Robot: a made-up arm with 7 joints. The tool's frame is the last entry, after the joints. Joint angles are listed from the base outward. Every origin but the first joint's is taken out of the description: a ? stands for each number. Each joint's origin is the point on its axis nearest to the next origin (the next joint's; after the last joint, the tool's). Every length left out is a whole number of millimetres.
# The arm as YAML. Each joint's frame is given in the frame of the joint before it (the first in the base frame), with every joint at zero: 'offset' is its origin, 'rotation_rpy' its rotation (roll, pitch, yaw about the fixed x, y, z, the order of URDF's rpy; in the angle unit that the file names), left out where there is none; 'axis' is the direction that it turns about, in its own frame. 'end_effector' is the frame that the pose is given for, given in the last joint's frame.
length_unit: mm
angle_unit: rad
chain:
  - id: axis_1
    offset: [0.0, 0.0, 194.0]
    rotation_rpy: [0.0, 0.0, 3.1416]
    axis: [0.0, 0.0, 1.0]
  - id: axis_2
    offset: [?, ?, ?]
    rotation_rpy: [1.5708, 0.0, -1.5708]
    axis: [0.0, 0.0, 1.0]
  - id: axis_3
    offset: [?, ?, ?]
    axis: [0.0, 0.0, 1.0]
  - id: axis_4
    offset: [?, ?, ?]
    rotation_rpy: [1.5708, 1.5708, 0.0]
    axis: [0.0, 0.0, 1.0]
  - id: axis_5
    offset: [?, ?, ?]
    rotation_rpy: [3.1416, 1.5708, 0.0]
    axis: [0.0, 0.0, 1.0]
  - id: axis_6
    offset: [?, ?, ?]
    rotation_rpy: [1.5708, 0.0, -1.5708]
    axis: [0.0, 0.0, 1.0]
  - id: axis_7
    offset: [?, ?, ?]
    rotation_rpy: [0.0, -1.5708, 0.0]
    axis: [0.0, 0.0, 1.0]
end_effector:
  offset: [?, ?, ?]
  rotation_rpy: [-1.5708, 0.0, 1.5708]
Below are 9 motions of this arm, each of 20 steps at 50 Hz.
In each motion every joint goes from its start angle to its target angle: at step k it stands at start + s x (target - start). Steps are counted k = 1, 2, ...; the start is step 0. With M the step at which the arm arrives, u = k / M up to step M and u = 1 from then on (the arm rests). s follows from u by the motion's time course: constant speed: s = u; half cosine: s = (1 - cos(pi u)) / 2; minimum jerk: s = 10 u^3 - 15 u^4 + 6 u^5.
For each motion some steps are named. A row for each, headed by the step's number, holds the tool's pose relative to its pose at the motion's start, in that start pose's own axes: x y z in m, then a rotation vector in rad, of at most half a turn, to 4 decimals.
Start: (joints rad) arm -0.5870 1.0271 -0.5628 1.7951 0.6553 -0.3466 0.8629
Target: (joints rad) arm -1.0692 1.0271 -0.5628 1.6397 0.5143 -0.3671 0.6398
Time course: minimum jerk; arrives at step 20
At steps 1, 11, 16, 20:
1: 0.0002 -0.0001 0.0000 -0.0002 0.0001 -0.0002
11: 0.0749 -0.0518 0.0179 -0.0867 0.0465 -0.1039
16: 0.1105 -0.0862 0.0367 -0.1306 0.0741 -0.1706
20: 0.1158 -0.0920 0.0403 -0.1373 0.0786 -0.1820

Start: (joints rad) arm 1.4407 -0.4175 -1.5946 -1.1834 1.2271 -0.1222 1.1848
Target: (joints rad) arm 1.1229 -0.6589 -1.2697 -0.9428 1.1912 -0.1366 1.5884
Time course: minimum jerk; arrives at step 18
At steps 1, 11, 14, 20:
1: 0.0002 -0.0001 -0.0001 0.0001 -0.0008 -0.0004
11: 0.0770 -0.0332 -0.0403 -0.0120 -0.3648 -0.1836
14: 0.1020 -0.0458 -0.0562 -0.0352 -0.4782 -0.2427
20: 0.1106 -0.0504 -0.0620 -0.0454 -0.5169 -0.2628

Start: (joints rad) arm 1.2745 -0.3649 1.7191 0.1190 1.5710 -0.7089 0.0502
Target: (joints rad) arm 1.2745 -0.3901 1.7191 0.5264 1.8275 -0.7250 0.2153
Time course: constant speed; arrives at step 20
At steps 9, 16, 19, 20:
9: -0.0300 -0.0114 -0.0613 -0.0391 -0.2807 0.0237
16: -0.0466 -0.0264 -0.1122 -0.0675 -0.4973 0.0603
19: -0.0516 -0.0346 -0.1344 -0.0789 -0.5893 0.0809
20: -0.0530 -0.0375 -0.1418 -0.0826 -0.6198 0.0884

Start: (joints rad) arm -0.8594 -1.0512 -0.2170 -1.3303 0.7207 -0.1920 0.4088
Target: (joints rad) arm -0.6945 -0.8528 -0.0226 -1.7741 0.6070 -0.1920 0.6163
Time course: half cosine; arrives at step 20
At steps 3, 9, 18, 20:
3: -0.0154 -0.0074 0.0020 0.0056 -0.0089 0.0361
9: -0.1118 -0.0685 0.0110 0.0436 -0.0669 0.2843
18: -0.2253 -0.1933 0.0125 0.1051 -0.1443 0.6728
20: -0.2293 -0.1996 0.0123 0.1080 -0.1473 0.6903

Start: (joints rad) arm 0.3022 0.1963 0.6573 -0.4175 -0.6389 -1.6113 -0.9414
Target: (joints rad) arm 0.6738 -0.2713 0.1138 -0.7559 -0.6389 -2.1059 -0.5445
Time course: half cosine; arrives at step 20
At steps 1, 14, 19, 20:
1: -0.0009 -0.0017 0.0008 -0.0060 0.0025 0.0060
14: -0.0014 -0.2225 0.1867 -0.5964 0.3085 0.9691
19: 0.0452 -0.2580 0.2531 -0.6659 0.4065 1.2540
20: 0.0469 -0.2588 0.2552 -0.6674 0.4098 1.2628

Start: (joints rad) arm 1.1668 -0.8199 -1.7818 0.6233 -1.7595 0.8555 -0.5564
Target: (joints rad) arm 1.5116 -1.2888 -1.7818 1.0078 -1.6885 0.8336 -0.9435
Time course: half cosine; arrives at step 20
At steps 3, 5, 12, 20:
3: 0.0065 0.0062 0.0072 -0.0245 0.0395 -0.0325
5: 0.0186 0.0167 0.0187 -0.0640 0.1067 -0.0886
12: 0.1097 0.0701 0.0632 -0.2407 0.4862 -0.4284
20: 0.1905 0.0930 0.0731 -0.3176 0.7413 -0.6889

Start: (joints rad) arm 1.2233 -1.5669 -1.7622 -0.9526 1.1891 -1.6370 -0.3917
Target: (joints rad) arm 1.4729 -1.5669 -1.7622 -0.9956 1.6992 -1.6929 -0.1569
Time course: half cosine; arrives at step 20
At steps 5, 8, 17, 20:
5: -0.0079 0.0092 -0.0253 -0.0279 -0.1126 -0.0169
8: -0.0153 0.0208 -0.0620 -0.0704 -0.2650 -0.0363
17: -0.0126 0.0448 -0.1835 -0.2282 -0.7184 -0.0662
20: -0.0105 0.0458 -0.1949 -0.2446 -0.7591 -0.0665

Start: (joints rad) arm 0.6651 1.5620 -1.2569 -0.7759 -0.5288 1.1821 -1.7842
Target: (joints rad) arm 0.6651 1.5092 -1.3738 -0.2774 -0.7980 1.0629 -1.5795
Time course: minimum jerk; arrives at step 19
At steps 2, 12, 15, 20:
2: 0.0002 0.0025 -0.0005 0.0034 -0.0043 -0.0041
12: 0.0449 0.1858 -0.0110 0.2199 -0.3061 -0.3468
15: 0.0676 0.2324 -0.0039 0.2673 -0.3819 -0.4538
20: 0.0760 0.2473 -0.0005 0.2821 -0.4064 -0.4908

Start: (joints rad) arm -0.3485 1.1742 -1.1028 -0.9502 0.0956 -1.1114 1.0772
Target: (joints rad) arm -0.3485 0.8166 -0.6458 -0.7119 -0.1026 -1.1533 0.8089
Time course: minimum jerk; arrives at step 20
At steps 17, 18, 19, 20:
17: 0.0255 0.0022 -0.0931 -0.2256 0.3443 -0.0155
18: 0.0260 0.0021 -0.0949 -0.2295 0.3508 -0.0170
19: 0.0263 0.0020 -0.0957 -0.2311 0.3534 -0.0176
20: 0.0263 0.0020 -0.0958 -0.2314 0.3538 -0.0176

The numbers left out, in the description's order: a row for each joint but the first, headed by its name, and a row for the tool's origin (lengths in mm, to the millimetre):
axis_2: -75.0 90.0 0.0
axis_3: 114.0 74.0 0.0
axis_4: -190.0 200.0 0.0
axis_5: 118.0 127.0 0.0
axis_6: 204.0 -28.0 0.0
axis_7: 139.0 -71.0 0.0
tool: -23.0 -70.0 0.0

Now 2 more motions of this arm.
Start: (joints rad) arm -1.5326 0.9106 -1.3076 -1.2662 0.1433 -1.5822 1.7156
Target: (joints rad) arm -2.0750 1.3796 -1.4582 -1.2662 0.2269 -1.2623 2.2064
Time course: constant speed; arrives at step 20
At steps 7, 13, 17, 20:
7: -0.0701 0.0616 -0.0710 -0.2435 -0.2989 0.1691
13: -0.1292 0.0906 -0.1525 -0.4326 -0.5445 0.3485
17: -0.1663 0.0964 -0.2139 -0.5471 -0.7003 0.4863
20: -0.1924 0.0934 -0.2621 -0.6261 -0.8117 0.5996

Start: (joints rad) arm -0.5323 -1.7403 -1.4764 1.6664 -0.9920 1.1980 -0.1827
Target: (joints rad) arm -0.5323 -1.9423 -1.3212 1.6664 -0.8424 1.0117 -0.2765
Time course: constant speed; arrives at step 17
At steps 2, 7, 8, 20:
2: 0.0011 -0.0089 0.0057 0.0062 0.0267 0.0188
7: 0.0041 -0.0317 0.0194 0.0225 0.0924 0.0668
8: 0.0047 -0.0364 0.0221 0.0259 0.1053 0.0766
20: 0.0112 -0.0797 0.0446 0.0583 0.2185 0.1667

